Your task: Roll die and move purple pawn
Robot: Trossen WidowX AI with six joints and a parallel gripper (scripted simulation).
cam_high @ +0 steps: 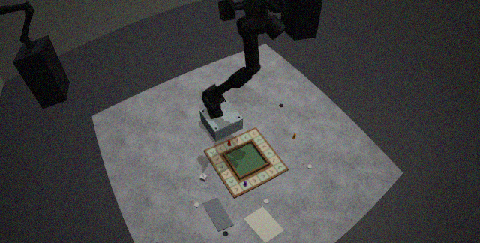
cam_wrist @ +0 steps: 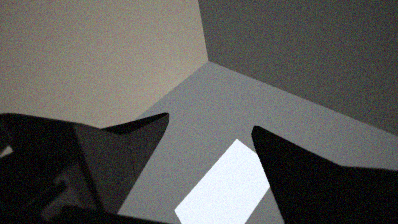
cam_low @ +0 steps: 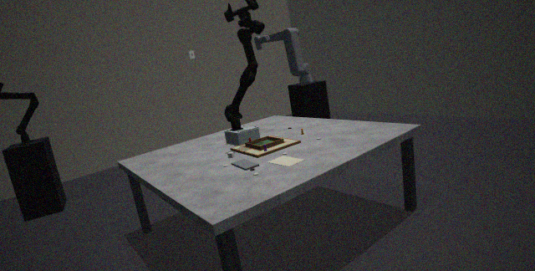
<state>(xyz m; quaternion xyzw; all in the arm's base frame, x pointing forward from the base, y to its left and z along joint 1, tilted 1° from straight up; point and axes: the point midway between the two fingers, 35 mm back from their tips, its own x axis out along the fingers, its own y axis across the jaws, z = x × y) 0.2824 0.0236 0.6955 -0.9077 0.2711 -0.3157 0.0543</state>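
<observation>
My gripper tip is now 78 cm above the white die, 17 cm to the left of it and 1 cm past it. From my gripper tip the other things lie so: red pawn: 77 cm below, 14 cm behind; then purple pawn: 77 cm below, 9 cm ahead, 1 cm to the right; then green tray: 79 cm below, 4 cm to the left, 3 cm behind.
</observation>
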